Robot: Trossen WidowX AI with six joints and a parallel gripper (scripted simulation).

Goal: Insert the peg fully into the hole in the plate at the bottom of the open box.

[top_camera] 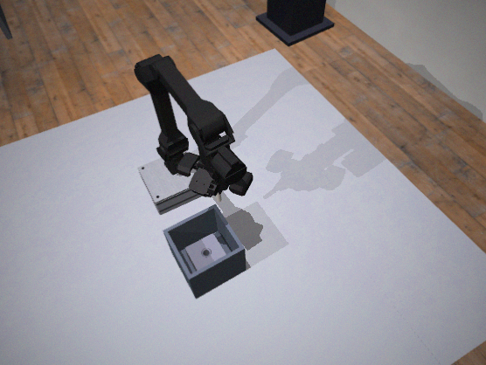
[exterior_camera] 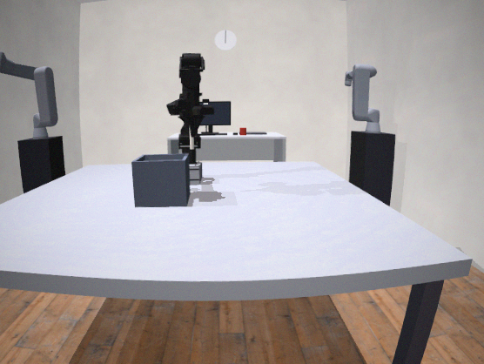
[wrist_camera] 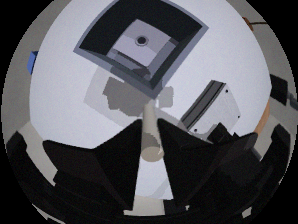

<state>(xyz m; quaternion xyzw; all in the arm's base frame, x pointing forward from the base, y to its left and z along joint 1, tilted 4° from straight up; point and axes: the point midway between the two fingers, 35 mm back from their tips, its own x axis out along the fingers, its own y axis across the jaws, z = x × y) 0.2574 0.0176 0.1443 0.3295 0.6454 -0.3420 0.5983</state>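
Right now the grey plate is 180 mm below my hand, 90 mm to the right of it and 70 mm ahead of it. The rest, counted from my hand: pale peg 40 mm below.
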